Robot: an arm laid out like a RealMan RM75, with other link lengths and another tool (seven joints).
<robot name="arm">
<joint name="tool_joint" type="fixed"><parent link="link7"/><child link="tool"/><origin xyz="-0.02 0.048 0.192" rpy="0.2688 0 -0.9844"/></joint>
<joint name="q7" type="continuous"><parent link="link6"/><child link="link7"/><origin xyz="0 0 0.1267" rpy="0 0 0"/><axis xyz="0 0 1"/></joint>
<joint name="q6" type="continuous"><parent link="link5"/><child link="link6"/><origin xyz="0 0 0" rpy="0 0 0"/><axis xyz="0 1 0"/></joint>
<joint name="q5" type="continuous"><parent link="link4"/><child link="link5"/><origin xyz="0 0 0.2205" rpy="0 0 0"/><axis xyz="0 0 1"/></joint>
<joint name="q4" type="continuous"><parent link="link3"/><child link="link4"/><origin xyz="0 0 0" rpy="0 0 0"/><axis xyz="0 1 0"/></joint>
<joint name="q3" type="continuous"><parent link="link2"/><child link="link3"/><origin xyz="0 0 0.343" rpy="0 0 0"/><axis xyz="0 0 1"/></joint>
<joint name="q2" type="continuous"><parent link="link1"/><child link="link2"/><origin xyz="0 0 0" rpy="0 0 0"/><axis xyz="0 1 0"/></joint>
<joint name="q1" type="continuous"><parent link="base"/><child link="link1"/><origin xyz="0 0 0.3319" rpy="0 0 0"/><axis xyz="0 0 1"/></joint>
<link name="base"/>
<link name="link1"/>
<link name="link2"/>
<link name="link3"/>
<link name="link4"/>
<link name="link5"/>
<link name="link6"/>
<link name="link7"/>
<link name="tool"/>
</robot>
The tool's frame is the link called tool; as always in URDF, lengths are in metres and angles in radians. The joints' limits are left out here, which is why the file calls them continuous.
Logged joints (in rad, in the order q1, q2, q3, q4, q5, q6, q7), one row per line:
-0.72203, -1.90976, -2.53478, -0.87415, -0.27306, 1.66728, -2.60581
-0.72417, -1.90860, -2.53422, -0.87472, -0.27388, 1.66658, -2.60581
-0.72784, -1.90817, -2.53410, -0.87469, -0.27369, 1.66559, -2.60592
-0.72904, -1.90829, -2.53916, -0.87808, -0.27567, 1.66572, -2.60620
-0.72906, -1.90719, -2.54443, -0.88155, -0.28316, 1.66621, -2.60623
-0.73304, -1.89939, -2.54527, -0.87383, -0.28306, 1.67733, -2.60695
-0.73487, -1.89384, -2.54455, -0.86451, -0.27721, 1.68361, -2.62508
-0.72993, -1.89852, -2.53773, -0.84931, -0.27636, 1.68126, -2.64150
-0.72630, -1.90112, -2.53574, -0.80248, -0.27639, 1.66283, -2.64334
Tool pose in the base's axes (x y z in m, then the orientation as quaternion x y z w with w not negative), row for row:
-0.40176, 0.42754, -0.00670, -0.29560, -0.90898, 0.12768, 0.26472
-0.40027, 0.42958, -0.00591, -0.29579, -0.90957, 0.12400, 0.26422
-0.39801, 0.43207, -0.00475, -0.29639, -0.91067, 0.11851, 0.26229
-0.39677, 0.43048, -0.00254, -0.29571, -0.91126, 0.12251, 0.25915
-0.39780, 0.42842, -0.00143, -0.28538, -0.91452, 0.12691, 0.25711
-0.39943, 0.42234, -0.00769, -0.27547, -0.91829, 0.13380, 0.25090
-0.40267, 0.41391, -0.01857, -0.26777, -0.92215, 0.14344, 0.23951
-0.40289, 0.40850, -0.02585, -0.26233, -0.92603, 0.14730, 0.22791
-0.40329, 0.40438, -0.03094, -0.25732, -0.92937, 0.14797, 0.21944
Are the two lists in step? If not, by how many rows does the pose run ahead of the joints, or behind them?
The pose runs 2 rows ahead of the joints: the pose in row i belongs to the joints in row i + 2.
